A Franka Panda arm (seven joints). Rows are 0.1 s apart.
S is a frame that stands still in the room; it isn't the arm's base.
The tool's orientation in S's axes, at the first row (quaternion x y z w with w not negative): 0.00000, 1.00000, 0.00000, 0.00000
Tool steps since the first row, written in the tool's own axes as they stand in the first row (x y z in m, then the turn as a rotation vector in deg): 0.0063, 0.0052, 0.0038, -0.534, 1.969, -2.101; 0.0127, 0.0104, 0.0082, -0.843, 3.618, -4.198; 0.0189, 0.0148, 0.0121, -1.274, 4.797, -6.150; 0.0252, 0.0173, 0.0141, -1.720, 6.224, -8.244; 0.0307, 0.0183, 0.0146, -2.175, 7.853, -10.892; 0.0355, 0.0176, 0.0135, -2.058, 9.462, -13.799; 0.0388, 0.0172, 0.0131, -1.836, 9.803, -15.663; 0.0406, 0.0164, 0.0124, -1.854, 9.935, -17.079; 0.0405, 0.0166, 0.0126, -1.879, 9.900, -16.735; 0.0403, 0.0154, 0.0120, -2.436, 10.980, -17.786; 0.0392, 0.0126, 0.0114, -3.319, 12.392, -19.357; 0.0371, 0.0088, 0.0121, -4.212, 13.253, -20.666
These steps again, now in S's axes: -0.0063, 0.0052, -0.0038, 0.534, 1.969, 2.101; -0.0127, 0.0104, -0.0082, 0.843, 3.618, 4.198; -0.0189, 0.0148, -0.0121, 1.274, 4.797, 6.150; -0.0252, 0.0173, -0.0141, 1.720, 6.224, 8.244; -0.0307, 0.0183, -0.0146, 2.175, 7.853, 10.892; -0.0355, 0.0176, -0.0135, 2.058, 9.462, 13.799; -0.0388, 0.0172, -0.0131, 1.836, 9.803, 15.663; -0.0406, 0.0164, -0.0124, 1.854, 9.935, 17.079; -0.0405, 0.0166, -0.0126, 1.879, 9.900, 16.735; -0.0403, 0.0154, -0.0120, 2.436, 10.980, 17.786; -0.0392, 0.0126, -0.0114, 3.319, 12.392, 19.357; -0.0371, 0.0088, -0.0121, 4.212, 13.253, 20.666
